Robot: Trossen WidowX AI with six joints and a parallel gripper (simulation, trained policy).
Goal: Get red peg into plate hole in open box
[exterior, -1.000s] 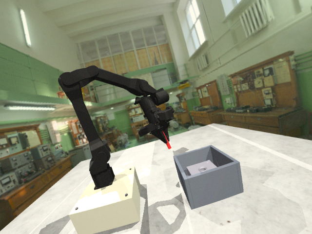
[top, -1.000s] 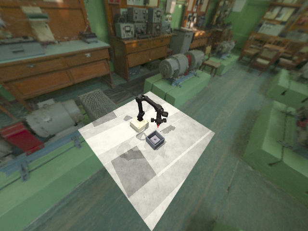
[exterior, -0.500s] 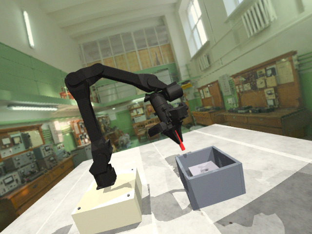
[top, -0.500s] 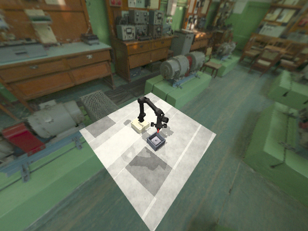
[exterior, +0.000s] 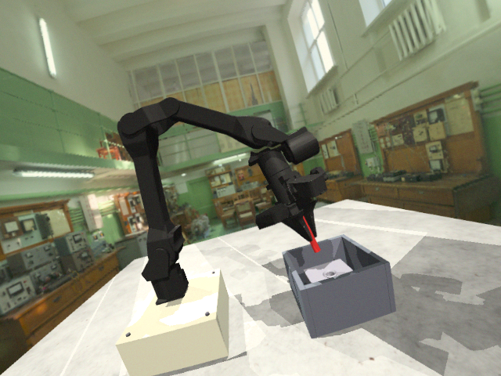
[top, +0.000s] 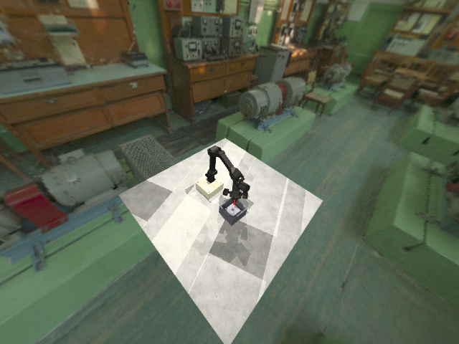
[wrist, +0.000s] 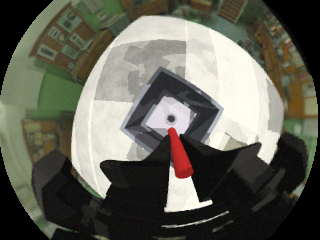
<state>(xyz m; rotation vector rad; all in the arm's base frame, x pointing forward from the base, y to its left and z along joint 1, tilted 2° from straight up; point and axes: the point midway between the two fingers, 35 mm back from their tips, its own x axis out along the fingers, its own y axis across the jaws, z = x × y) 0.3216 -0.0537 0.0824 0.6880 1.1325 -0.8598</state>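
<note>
Right now my gripper tip is 1 cm below the red peg. The rest, counted from my gripper tip: grey box (11 cm below, 2 cm to the right, 1 cm ahead); plate (9 cm below, 2 cm to the right, 1 cm ahead).
</note>
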